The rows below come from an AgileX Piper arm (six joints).
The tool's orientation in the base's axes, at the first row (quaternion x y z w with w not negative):
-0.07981, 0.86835, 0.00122, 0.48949
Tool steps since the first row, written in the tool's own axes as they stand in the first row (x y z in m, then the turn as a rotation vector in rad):
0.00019, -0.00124, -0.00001, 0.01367, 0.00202, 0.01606
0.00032, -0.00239, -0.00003, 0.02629, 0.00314, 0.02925
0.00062, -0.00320, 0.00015, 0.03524, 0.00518, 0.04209
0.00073, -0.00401, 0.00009, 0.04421, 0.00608, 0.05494
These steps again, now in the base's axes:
0.00007, -0.00125, -0.00006, 0.00642, 0.00140, -0.02014
0.00015, -0.00241, -0.00007, 0.01106, 0.00183, -0.03783
0.00026, -0.00323, -0.00036, 0.01714, 0.00365, -0.05228
0.00027, -0.00405, -0.00036, 0.02338, 0.00434, -0.06667

